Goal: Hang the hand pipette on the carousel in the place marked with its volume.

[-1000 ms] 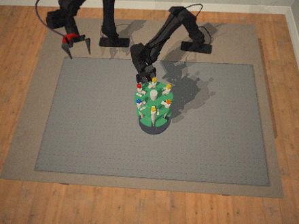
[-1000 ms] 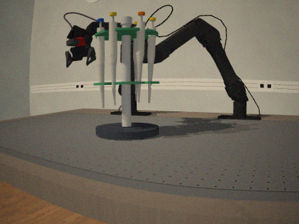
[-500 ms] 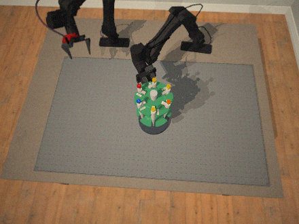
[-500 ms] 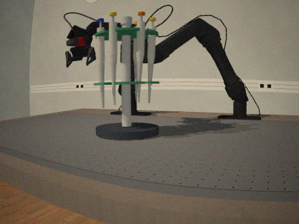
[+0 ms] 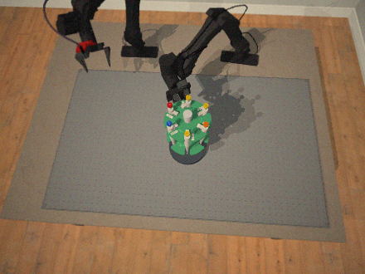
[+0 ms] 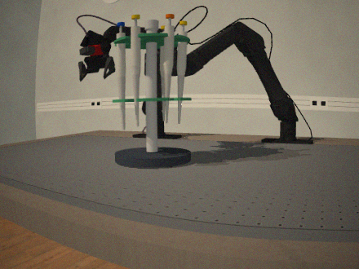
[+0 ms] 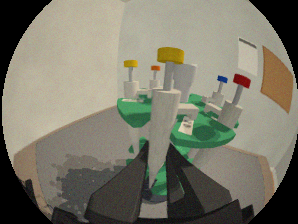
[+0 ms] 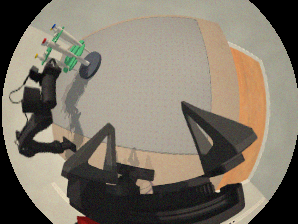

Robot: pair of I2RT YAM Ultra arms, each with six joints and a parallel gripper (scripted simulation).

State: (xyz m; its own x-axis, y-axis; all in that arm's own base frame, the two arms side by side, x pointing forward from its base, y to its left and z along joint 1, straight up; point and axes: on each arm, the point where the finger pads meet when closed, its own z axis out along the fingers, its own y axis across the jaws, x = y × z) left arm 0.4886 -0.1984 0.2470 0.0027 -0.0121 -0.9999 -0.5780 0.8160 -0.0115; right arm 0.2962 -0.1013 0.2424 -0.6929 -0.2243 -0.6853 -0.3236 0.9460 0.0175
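My left hand is 1 cm short of the pipette, 1 cm to the left of it and 2 cm above it.
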